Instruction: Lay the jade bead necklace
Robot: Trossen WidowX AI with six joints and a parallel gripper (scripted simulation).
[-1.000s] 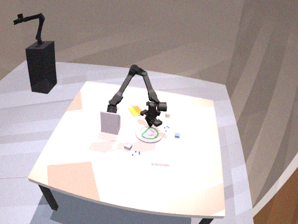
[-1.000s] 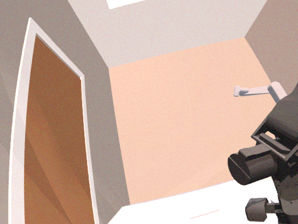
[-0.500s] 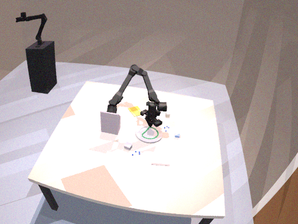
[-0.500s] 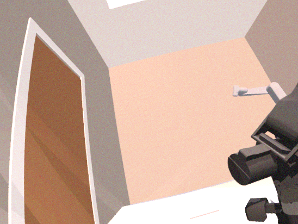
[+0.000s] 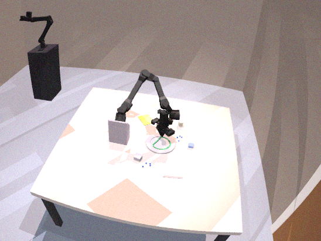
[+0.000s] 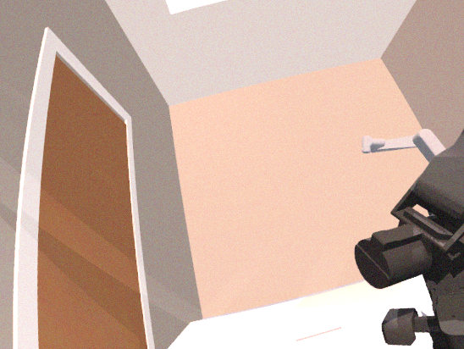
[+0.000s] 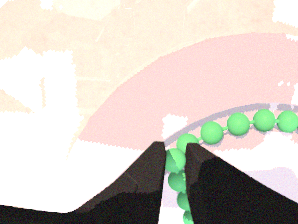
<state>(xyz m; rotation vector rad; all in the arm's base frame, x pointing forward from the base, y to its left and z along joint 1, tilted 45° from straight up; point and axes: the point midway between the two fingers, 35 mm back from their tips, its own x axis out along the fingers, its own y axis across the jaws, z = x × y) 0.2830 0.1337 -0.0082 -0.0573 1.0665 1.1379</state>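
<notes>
Now: gripper tip 70 mm to the left of the round white bead board and 10 mm above it. The rest, counted from my gripper tip: yellow sheet 140 mm behind, 180 mm to the left, 20 mm below; then blue block 210 mm ahead, 40 mm to the right, 10 mm below; then cream block 120 mm ahead, 180 mm to the left.
</notes>
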